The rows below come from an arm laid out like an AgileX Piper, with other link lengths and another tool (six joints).
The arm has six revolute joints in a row. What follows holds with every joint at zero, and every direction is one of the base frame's. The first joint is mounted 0.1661 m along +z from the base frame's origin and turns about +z. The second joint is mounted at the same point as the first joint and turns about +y. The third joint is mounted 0.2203 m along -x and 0.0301 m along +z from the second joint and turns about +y. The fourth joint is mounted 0.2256 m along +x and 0.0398 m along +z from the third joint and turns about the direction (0.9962, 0, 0.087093). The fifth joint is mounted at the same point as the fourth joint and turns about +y. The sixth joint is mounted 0.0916 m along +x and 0.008 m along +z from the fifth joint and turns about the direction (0.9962, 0, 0.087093). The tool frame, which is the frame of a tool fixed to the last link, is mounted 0.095 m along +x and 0.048 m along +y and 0.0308 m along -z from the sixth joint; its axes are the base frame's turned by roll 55.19, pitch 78.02 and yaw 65.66 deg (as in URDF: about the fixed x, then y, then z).
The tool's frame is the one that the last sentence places.
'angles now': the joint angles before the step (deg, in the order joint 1, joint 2, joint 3, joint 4, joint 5, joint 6). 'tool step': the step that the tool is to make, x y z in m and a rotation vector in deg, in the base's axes. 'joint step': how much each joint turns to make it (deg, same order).
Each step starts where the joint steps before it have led.
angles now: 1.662 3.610 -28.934 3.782 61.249 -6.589
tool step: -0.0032 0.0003 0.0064 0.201 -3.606 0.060
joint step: -0.052 -3.615 0.012 0.166 -0.005 -0.049
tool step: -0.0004 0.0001 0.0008 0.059 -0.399 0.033
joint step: 0.094 -0.384 -0.016 -0.037 -0.006 0.087
